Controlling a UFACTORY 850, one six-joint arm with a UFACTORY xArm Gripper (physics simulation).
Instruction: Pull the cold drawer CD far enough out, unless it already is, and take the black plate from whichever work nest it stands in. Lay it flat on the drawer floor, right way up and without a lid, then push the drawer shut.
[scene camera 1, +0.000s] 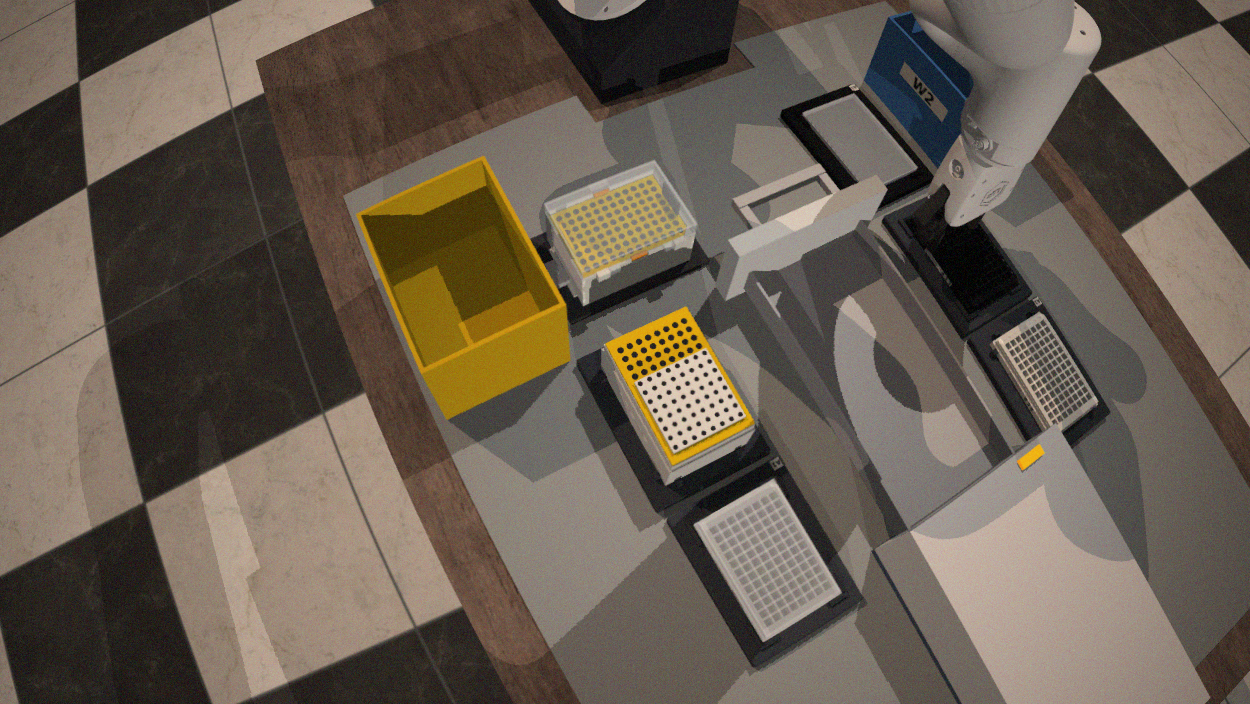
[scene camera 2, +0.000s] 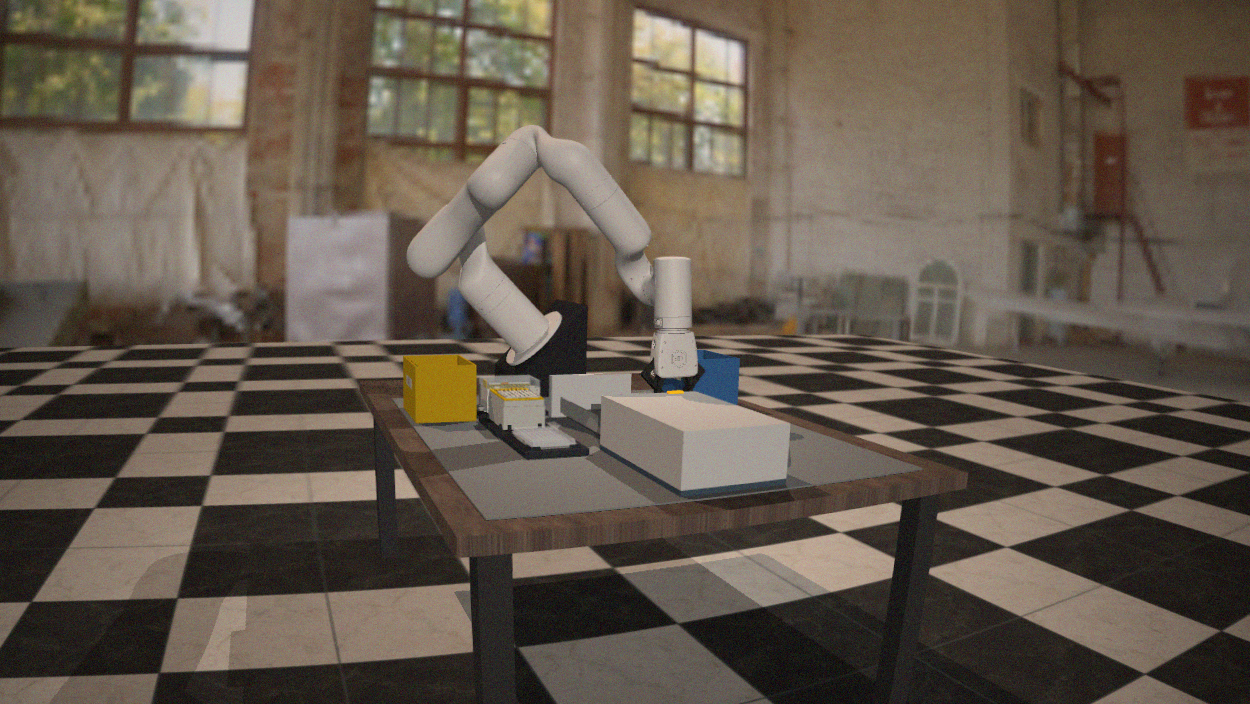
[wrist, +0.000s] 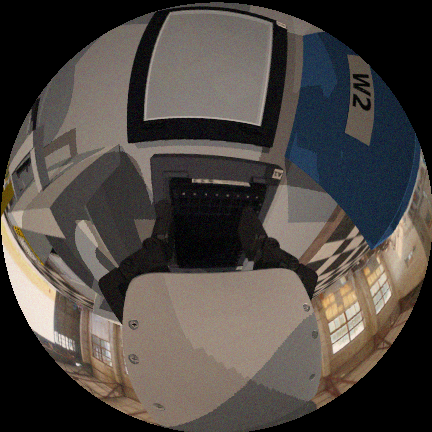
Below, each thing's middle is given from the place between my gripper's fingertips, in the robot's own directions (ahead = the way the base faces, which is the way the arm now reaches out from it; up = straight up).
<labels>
Now: the black plate (scene camera 1: 976, 272) 30 mm ahead of my hand, 10 mm to the left of it and 10 mm below it.
</labels>
